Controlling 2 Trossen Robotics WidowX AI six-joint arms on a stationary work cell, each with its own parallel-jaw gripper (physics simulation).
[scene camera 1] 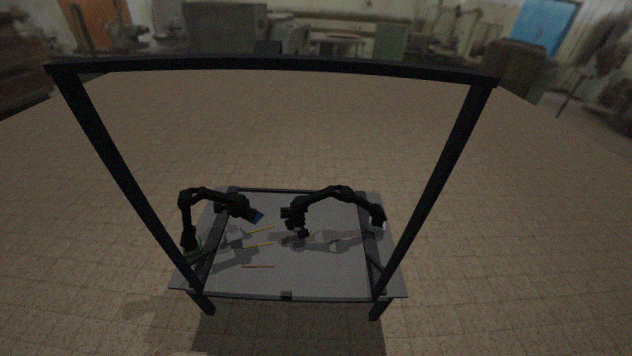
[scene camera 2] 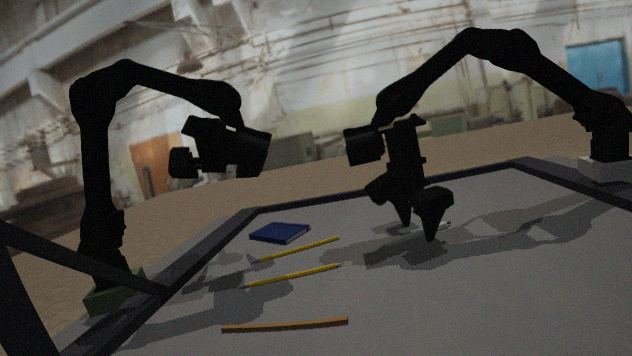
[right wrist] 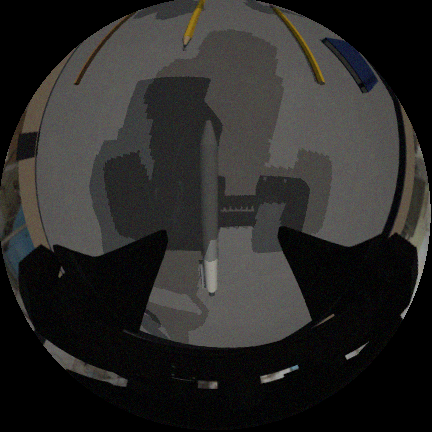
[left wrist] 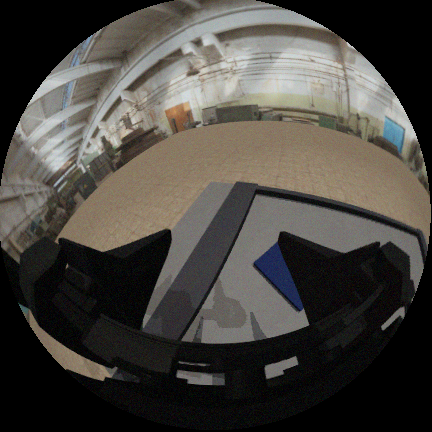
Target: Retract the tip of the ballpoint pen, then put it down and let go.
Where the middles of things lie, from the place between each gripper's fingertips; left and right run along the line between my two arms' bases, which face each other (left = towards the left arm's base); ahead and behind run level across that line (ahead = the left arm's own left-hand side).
Now: left hand 180 mm above the blue notebook (scene camera 2: 276, 232), 100 mm to the left of it and 40 mm short of it.
Now: right hand 29 cm to the right of the blue notebook, 18 cm short of it and 1 cm below it.
